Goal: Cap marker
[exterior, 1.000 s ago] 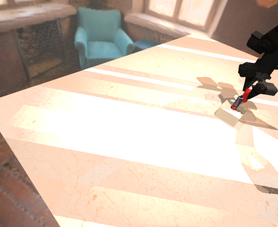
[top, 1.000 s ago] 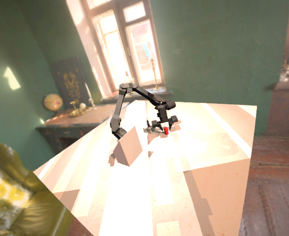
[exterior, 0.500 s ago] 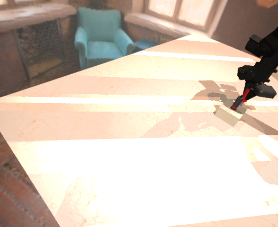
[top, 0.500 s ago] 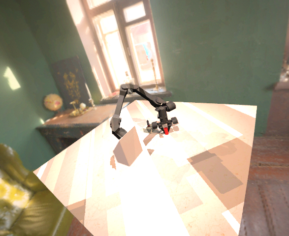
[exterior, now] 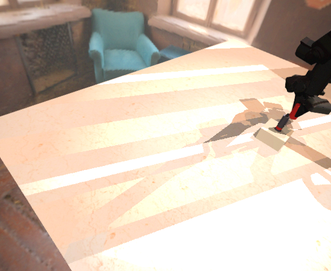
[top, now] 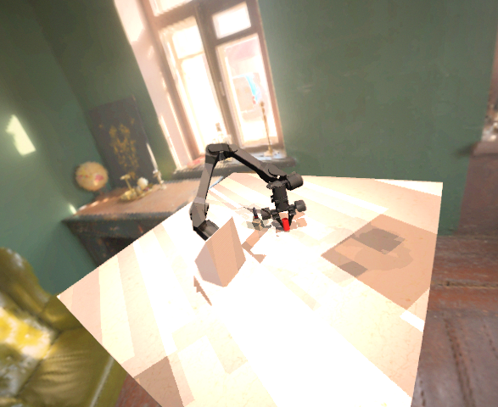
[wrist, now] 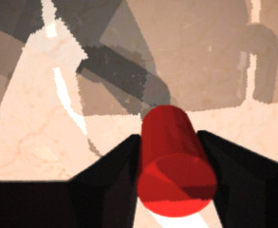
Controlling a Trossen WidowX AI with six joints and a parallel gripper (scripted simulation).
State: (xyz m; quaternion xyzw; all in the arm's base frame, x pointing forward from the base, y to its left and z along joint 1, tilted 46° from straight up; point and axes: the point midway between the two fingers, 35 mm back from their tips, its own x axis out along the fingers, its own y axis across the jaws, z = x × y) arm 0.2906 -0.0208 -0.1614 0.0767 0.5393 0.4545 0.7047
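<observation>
The pale holder block lies 20 mm ahead of my gripper tip, 160 mm to the left of it and 10 mm below it. The rest, counted from my gripper tip: red cap: 10 mm above.
</observation>
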